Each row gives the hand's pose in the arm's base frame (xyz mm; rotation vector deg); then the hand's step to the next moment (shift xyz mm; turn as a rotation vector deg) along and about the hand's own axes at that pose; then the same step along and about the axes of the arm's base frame.
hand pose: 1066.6 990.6 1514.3 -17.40 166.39 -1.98
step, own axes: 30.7 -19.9 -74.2 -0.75 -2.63 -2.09
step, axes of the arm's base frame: -41.7 -25.8 66.7 0.78 -2.42 2.32
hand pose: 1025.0 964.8 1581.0 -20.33 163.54 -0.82
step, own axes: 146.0 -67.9 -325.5 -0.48 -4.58 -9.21
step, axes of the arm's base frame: -205.4 -108.5 279.1 -0.86 -4.54 9.20
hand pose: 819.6 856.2 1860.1 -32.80 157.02 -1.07
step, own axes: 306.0 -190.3 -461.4 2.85 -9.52 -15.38
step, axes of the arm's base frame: -342.5 -320.2 350.5 -3.86 -10.72 14.33
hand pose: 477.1 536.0 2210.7 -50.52 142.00 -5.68
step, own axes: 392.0 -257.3 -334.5 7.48 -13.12 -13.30
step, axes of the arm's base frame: -274.0 -473.7 179.6 -3.87 -16.17 11.33
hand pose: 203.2 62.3 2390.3 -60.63 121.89 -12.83
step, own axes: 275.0 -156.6 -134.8 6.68 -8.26 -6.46
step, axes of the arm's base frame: -102.0 -328.0 18.1 -1.89 -11.35 4.71
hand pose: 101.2 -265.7 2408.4 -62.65 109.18 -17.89
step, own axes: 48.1 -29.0 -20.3 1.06 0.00 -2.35
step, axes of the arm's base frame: -10.0 -58.9 1.0 -2.10 -1.31 0.74
